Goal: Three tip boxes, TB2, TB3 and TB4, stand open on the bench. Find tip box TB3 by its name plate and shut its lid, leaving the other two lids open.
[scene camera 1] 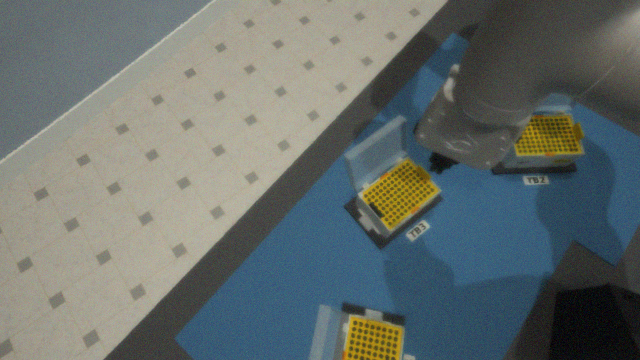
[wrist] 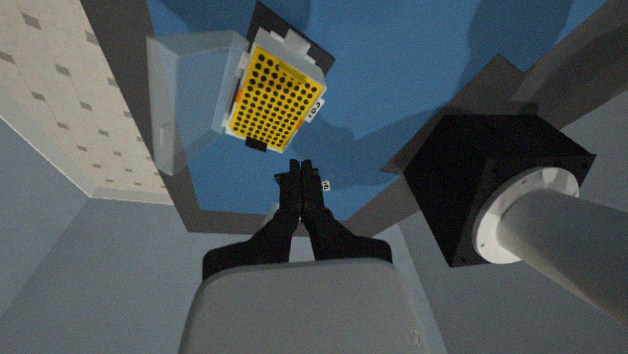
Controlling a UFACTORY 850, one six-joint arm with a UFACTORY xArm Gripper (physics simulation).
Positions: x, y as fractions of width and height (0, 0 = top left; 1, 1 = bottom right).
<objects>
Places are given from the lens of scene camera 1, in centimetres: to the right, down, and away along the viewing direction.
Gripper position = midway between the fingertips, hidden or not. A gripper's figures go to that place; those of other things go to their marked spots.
my gripper (scene camera 1: 0.68, 0.46): 17, -2, 53
blue mat (scene camera 1: 0.74, 0.77): 27, 17, 63
</objects>
